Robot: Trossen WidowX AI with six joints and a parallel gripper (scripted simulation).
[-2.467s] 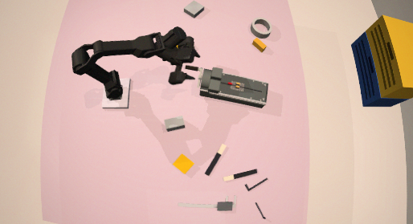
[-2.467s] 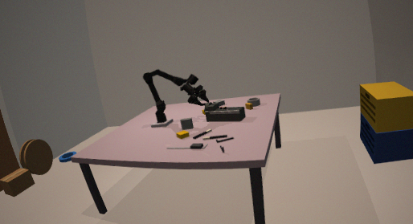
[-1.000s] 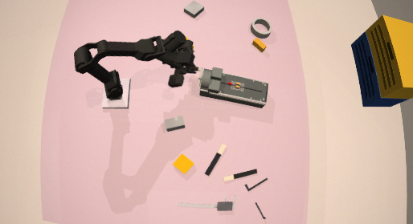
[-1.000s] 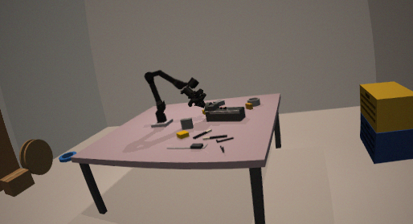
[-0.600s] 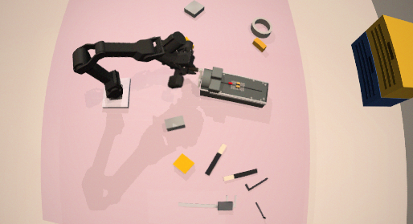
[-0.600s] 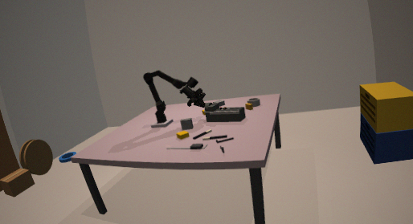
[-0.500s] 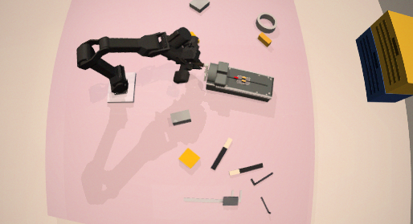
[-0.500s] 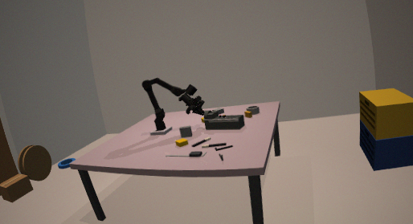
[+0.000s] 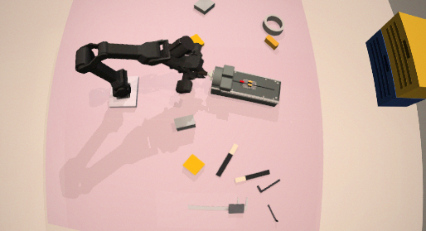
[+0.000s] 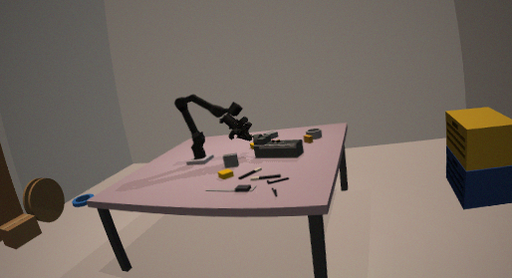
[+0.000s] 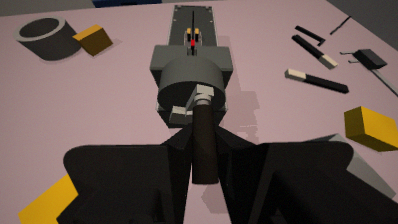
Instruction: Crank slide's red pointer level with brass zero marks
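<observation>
The red pointer lies 130 mm ahead of my gripper tip, 30 mm to the right of it and 10 mm below it. Also, from my gripper tip: orange block 300 mm ahead, 170 mm to the left, 80 mm below; dark crank handle 20 mm behind, 20 mm above.
</observation>
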